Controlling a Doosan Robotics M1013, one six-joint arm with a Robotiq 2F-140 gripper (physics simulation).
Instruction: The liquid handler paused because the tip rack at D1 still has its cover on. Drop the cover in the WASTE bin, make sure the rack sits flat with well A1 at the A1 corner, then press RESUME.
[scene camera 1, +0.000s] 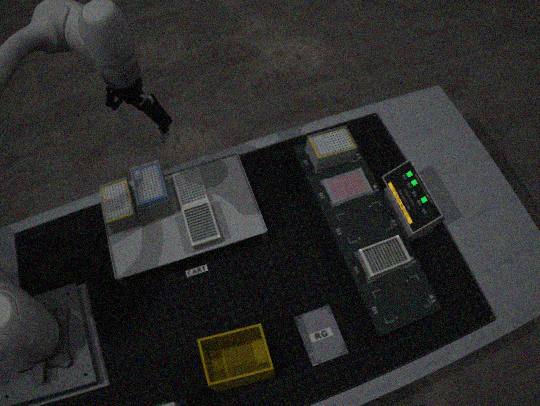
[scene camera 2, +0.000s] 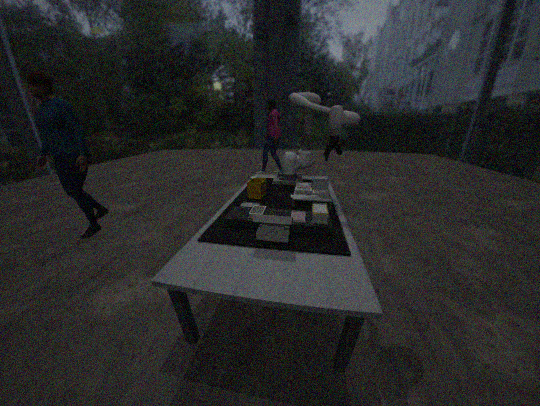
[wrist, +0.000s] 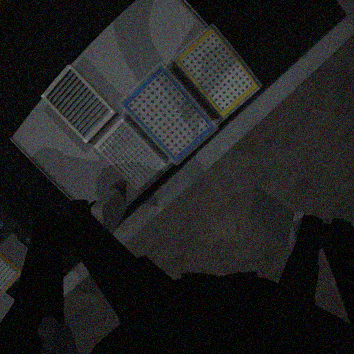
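My gripper is open and empty, high above the table's edge by the cart. On the deck, a yellow-edged tip rack stands at the far end of the row; the dim frames do not show which slot is D1, the cover's outline or well A1. The yellow bin stands open on the black mat; no WASTE lettering is readable. The control panel beside the deck shows several green lights and a yellow bar; RESUME is not legible.
The cart tray holds a yellow-edged rack, a blue-edged rack and two pale plates. A pink plate and a slatted pale rack sit on the deck. A grey RG block lies near the bin.
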